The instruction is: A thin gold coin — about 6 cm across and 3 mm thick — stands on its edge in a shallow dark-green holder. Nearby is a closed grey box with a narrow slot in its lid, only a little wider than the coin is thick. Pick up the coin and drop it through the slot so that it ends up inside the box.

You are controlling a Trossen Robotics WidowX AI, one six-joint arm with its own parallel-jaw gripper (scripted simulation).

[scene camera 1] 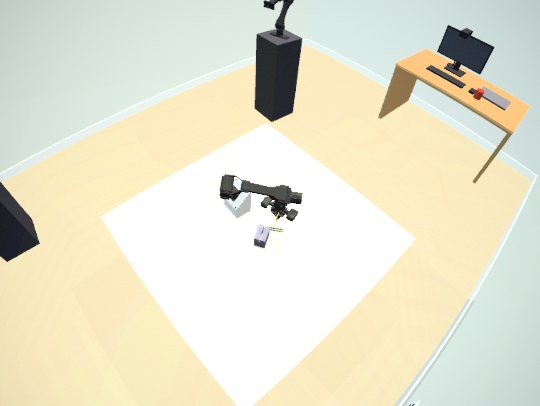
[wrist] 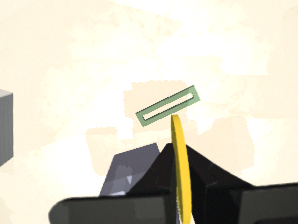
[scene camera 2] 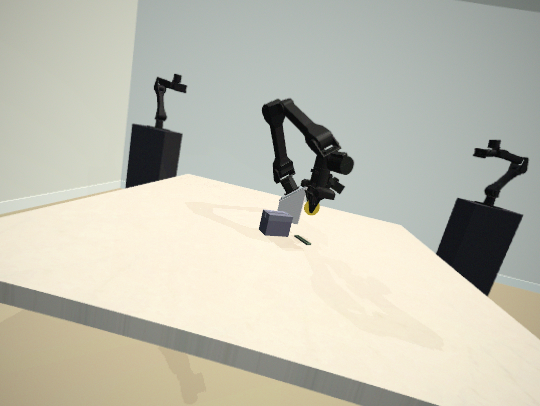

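Gold coin, carried by my gripper. Wrist view: gripper visible too.
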